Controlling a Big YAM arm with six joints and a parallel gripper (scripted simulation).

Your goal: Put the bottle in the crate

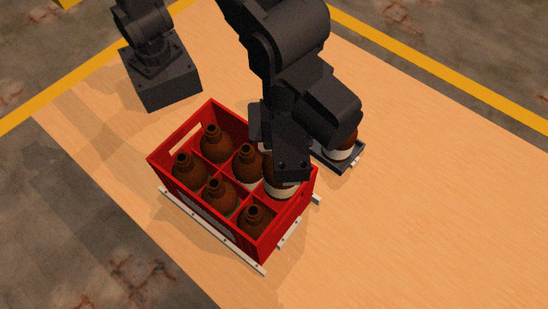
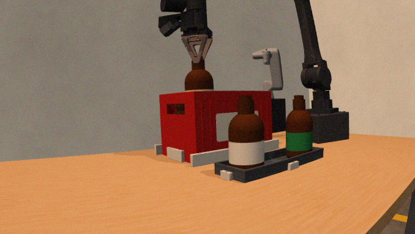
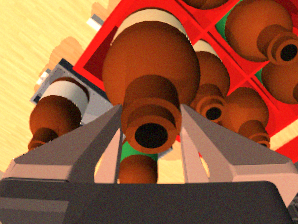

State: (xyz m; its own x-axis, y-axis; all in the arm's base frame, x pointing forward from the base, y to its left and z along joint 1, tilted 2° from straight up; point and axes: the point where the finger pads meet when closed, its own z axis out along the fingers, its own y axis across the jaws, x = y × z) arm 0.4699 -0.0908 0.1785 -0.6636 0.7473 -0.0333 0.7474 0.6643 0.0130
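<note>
The red crate is 17 cm below my hand, 9 cm behind it and 4 cm to the right of it. Also, from my hand: dark tray (24 cm below, 20 cm to the left, 7 cm behind).
</note>
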